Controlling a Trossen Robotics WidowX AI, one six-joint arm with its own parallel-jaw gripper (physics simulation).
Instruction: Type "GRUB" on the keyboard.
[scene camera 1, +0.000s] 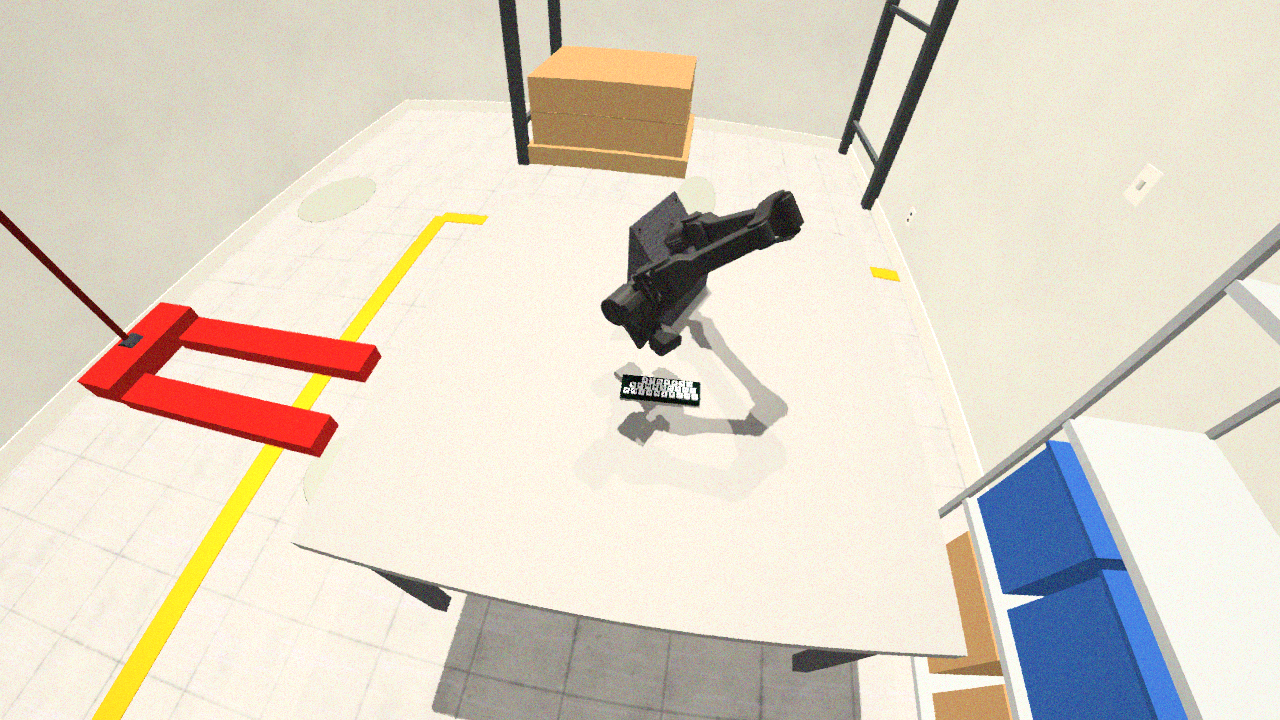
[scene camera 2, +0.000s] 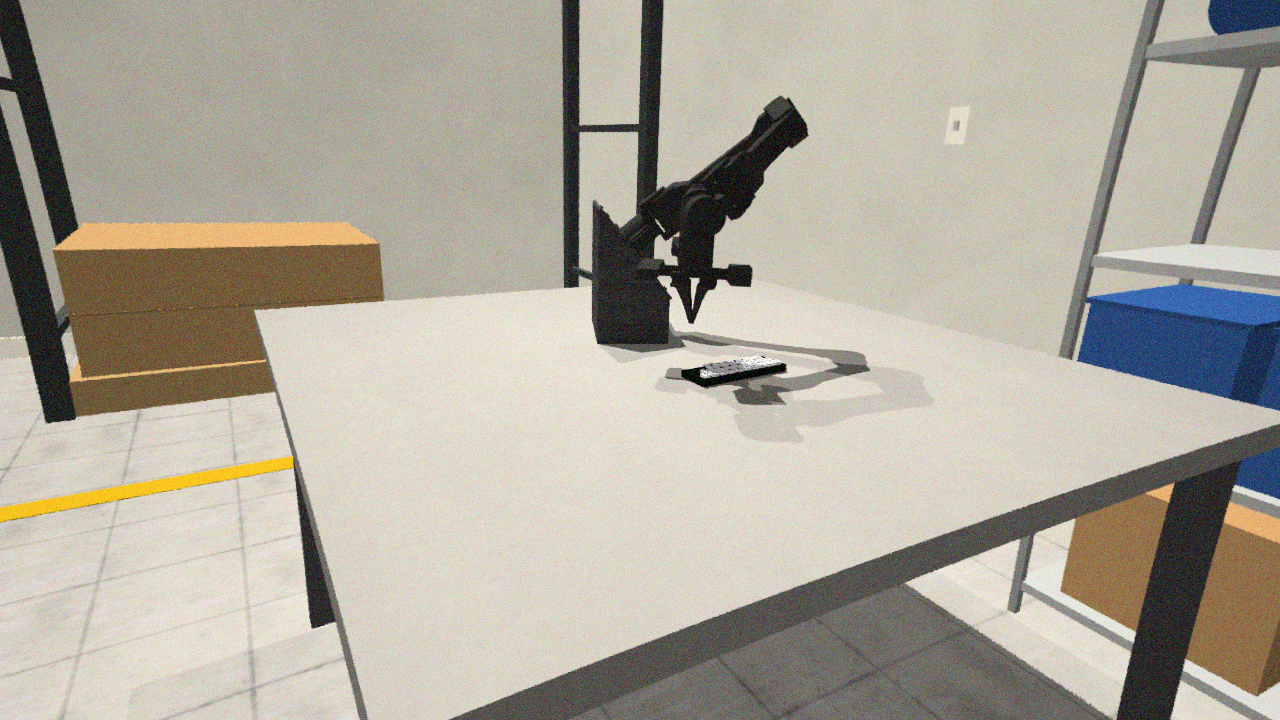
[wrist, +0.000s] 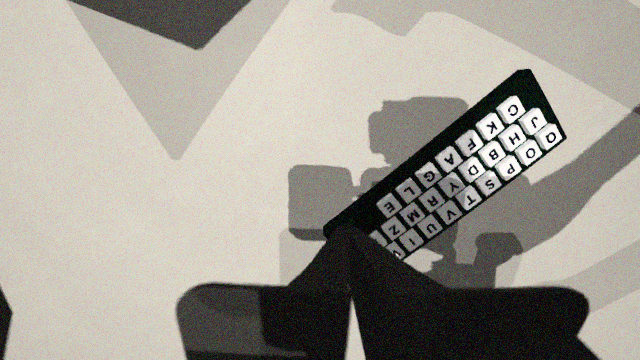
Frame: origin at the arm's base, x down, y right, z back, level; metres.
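Where they show: gripper, between the fingertips: (scene camera 1: 640, 347) (scene camera 2: 691, 323) (wrist: 345, 235); arm's base, origin of its link: (scene camera 1: 674, 239) (scene camera 2: 627, 241).
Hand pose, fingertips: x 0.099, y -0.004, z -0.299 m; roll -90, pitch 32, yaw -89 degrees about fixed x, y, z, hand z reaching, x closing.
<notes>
Things, the pixels of their top centre, and the offset from my fingertips. Level surfaces: height alone.
- small black keyboard, centre of its top: (wrist: 448, 190) (scene camera 2: 735, 364) (scene camera 1: 661, 387) dy -0.066, dx +0.066, dz -0.042 m
- G key, centre of its top: (wrist: 429, 176) dy -0.059, dx +0.066, dz -0.025 m
- R key, centre of its top: (wrist: 433, 201) dy -0.054, dx +0.066, dz -0.044 m
- U key, centre of its top: (wrist: 431, 228) dy -0.045, dx +0.066, dz -0.064 m
- B key, centre of its top: (wrist: 493, 154) dy -0.104, dx +0.066, dz -0.034 m
- pale table, height of its surface: dx +0.084 m
A small black keyboard (scene camera 1: 660, 390) (scene camera 2: 735, 369) (wrist: 445, 170) with white letter keys lies flat on the table in front of the arm. In the wrist view its letters appear upside down. The G key (wrist: 428, 175), R key (wrist: 432, 200), U key (wrist: 430, 228) and B key (wrist: 493, 153) all show. My gripper (scene camera 1: 640, 345) (scene camera 2: 691, 320) (wrist: 345, 235) is shut and empty, pointing down. It hangs above the table on the arm-base side of the keyboard, apart from the keys. In the wrist view its fingertips cover the keyboard's lower left corner; the N key is hidden, and the X and W keys are partly hidden.
The arm's base (scene camera 1: 657, 228) (scene camera 2: 626, 304) stands on the pale table (scene camera 1: 501, 501) (scene camera 2: 537, 537) behind the keyboard. Cardboard boxes (scene camera 1: 612, 98) (scene camera 2: 214, 277), a red pallet jack (scene camera 1: 277, 344) and blue bins (scene camera 1: 1042, 519) (scene camera 2: 1163, 349) on a shelf unit are beyond the table.
</notes>
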